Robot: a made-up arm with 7 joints.
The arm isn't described. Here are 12 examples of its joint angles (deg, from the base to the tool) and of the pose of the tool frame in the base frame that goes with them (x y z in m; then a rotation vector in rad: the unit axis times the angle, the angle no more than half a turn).
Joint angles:
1: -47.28 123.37 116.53 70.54 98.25 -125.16 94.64
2: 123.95 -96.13 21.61 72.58 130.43 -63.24 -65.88
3: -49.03 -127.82 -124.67 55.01 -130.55 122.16 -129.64
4: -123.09 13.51 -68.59 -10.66 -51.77 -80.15 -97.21
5: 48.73 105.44 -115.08 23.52 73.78 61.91 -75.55
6: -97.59 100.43 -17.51 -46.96 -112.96 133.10 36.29
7: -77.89 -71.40 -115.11 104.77 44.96 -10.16 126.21
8: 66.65 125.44 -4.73 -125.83 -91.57 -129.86 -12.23
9: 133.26 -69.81 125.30 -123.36 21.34 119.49 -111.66
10: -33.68 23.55 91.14 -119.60 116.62 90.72 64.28
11: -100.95 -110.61 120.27 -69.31 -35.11 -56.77 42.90
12: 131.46 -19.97 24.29 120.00 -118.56 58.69 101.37
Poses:
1: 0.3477 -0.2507 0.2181 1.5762 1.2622 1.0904
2: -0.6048 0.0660 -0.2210 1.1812 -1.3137 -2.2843
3: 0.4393 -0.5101 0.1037 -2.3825 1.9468 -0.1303
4: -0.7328 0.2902 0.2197 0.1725 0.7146 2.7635
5: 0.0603 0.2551 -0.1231 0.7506 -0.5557 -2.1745
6: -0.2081 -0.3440 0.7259 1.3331 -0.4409 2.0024
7: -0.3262 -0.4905 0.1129 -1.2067 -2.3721 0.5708
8: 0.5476 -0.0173 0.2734 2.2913 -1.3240 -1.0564
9: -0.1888 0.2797 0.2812 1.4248 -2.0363 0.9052
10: 0.7814 0.0472 0.4691 -1.9866 -0.0584 -0.2255
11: -0.4623 -0.3650 0.0591 0.1346 0.1768 -1.6559
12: -0.5509 0.0681 -0.1420 1.0512 -1.2231 -1.9947
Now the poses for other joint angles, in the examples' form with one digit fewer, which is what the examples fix.
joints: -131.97 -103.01 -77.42 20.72 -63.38 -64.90 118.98
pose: -0.198 -0.193 -0.163 -1.376 2.193 1.661
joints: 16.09 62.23 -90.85 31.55 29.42 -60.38 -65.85
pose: 0.841 0.237 0.237 -0.329 -0.350 0.938
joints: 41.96 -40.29 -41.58 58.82 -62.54 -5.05 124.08
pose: 0.297 0.219 -0.282 -0.317 2.112 1.216
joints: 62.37 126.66 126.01 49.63 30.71 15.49 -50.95
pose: 0.682 0.248 0.487 -2.296 1.058 -0.567
